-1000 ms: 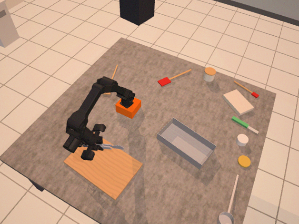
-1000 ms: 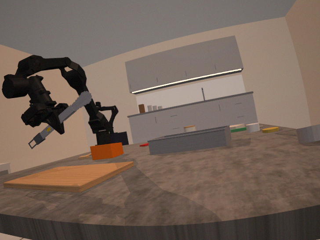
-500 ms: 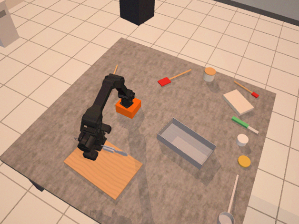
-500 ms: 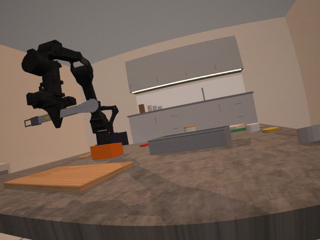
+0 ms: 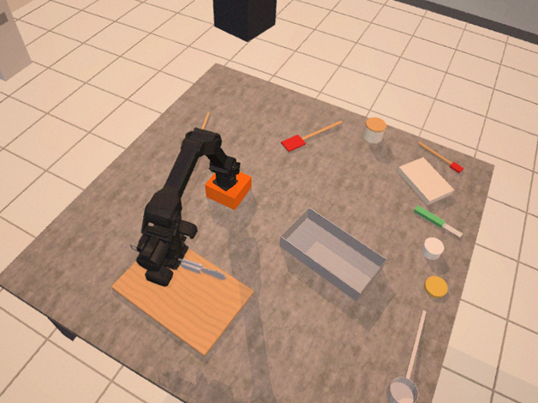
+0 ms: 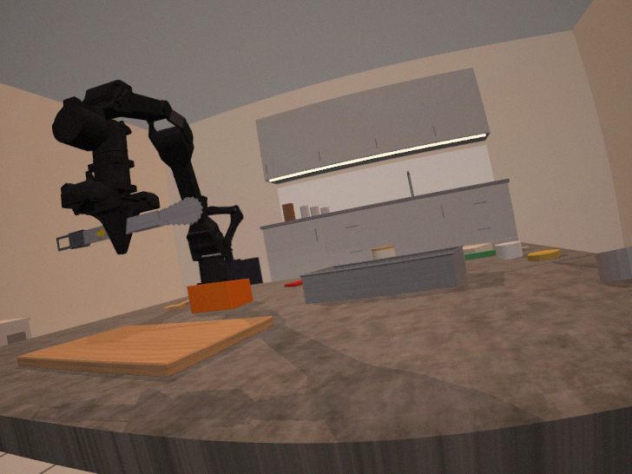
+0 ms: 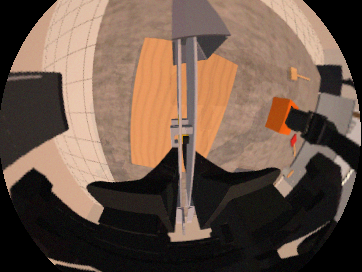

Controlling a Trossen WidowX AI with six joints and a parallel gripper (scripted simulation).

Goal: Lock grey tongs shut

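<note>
Right now my gripper tip is 140 mm above the wooden board. Also, from my gripper tip: grey roasting tin (280 mm ahead, 390 mm to the left, 120 mm below); then yellow disc (600 mm ahead, 500 mm to the left, 140 mm below); then red spatula (90 mm behind, 790 mm to the left, 140 mm below).
</note>
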